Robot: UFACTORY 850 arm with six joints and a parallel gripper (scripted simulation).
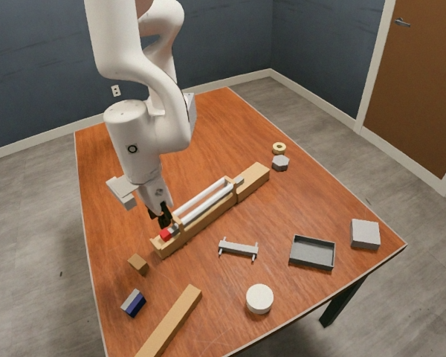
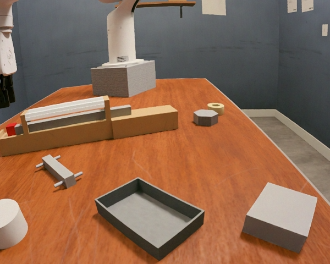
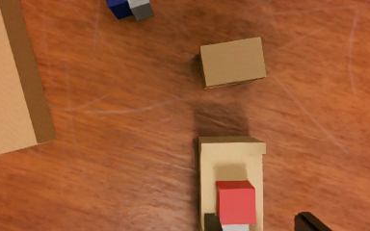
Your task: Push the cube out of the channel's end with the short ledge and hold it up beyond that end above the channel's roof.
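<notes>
The red cube is 80 mm below my hand. Round my hand: blue-white block (110 mm ahead, 170 mm to the right, 120 mm below); then tan cube (10 mm ahead, 100 mm to the right, 120 mm below); then grey pegged block (140 mm ahead, 150 mm to the left, 130 mm below).
</notes>
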